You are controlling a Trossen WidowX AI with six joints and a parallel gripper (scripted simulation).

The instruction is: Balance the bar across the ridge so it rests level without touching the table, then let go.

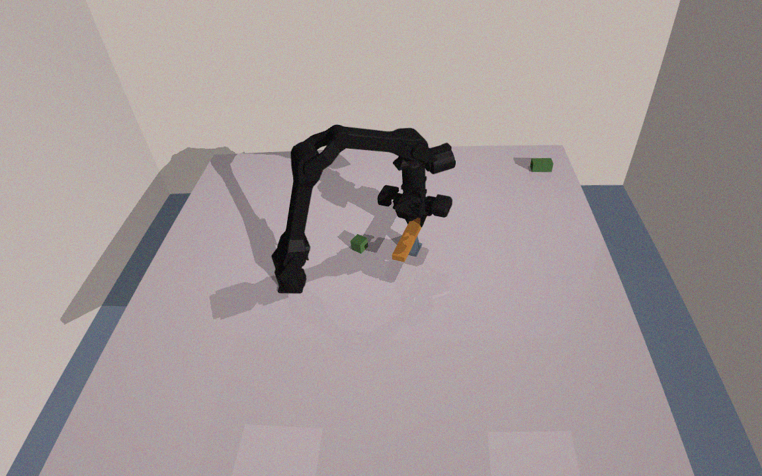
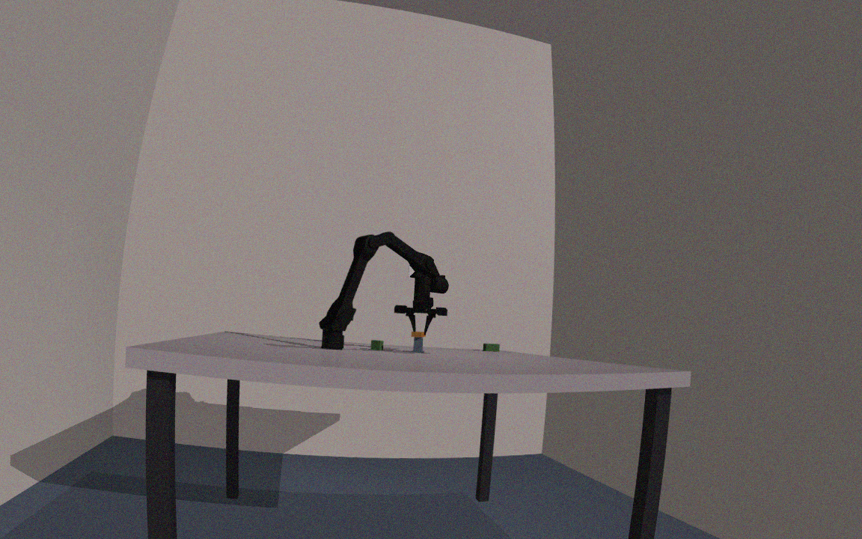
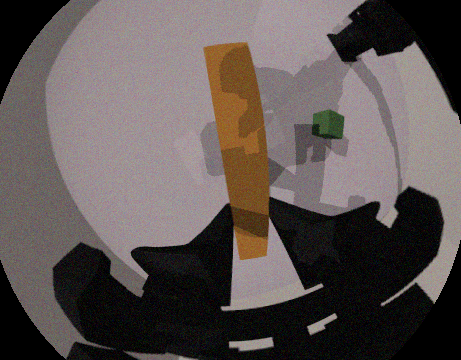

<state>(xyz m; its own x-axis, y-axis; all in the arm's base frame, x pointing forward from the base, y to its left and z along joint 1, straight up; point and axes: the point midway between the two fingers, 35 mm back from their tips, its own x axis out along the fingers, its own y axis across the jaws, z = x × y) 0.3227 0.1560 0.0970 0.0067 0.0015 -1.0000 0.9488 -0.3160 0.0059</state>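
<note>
Now: gripper tip 30 mm to the left of the orange bar and 10 mm past it.
</note>
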